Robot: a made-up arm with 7 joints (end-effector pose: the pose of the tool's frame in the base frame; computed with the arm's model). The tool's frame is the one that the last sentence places.
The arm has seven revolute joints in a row. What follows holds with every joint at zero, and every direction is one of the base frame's. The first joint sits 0.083 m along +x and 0.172 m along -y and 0.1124 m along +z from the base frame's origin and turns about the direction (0.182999, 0.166, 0.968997), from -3.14 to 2.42 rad. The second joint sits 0.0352 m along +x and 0.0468 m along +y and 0.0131 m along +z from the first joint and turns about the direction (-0.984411, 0.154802, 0.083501), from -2.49 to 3.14 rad. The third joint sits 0.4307 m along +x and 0.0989 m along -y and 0.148 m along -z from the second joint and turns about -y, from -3.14 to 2.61 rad. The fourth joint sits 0.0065 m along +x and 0.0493 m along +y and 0.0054 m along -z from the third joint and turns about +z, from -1.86 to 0.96 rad. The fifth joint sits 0.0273 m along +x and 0.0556 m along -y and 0.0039 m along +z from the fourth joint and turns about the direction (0.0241, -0.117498, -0.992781), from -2.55 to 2.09 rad. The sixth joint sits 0.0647 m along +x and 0.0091 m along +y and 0.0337 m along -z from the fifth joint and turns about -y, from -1 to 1.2 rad. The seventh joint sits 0.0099 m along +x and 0.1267 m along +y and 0.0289 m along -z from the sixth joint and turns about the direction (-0.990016, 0.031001, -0.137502), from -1.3 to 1.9 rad. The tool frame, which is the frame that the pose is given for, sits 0.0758 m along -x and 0.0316 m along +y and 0.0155 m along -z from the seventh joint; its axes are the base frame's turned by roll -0.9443, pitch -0.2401 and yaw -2.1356 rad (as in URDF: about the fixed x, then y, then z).
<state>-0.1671 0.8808 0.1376 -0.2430 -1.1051 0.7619 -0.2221</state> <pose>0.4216 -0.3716 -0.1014 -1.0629 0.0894 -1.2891</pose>
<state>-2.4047 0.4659 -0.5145 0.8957 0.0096 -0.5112 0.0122</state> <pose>-0.1903 -0.4701 0.1265 0.2788 -1.9564 1.4999</pose>
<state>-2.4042 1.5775 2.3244 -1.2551 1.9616 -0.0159 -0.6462</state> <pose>-0.3749 -0.3353 0.4605 2.4722 -1.1543 -1.1465</pose>
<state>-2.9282 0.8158 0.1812 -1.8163 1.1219 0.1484 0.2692</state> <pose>-0.4109 0.0069 0.1752 -0.8713 1.1495 -1.5132</pose>
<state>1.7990 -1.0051 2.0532 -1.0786 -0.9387 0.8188 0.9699</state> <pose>-0.0233 0.3699 0.2253 -0.5359 -2.1290 2.1917</pose>
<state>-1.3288 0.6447 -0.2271 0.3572 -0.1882 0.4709 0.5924</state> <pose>0.1479 -0.6435 -0.0280 1.2530 -0.0468 2.4004</pose>
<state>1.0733 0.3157 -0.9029 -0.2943 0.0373 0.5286 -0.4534</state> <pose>0.2236 0.2288 -0.1863 -1.3767 0.5754 -1.2361</pose>
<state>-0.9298 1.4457 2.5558 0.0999 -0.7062 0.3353 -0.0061</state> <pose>0.3641 -0.6783 0.0908 -0.6525 -1.6733 -0.4964</pose>
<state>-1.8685 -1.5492 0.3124 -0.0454 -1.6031 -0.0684 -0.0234</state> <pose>0.1765 -0.6164 0.1962 0.4219 -0.6765 -2.5125</pose>
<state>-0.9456 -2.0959 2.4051 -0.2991 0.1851 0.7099 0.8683</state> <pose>0.2463 -0.5577 0.2035 -1.4300 -0.3930 -0.7386</pose>
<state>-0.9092 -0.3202 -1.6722 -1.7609 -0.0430 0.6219 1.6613</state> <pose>0.2855 -0.4894 -0.0213 1.8894 0.5099 -0.0479</pose>
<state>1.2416 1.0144 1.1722 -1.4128 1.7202 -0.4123 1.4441</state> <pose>0.4824 0.2243 0.0480 1.4382 -1.8512 1.9385</pose>
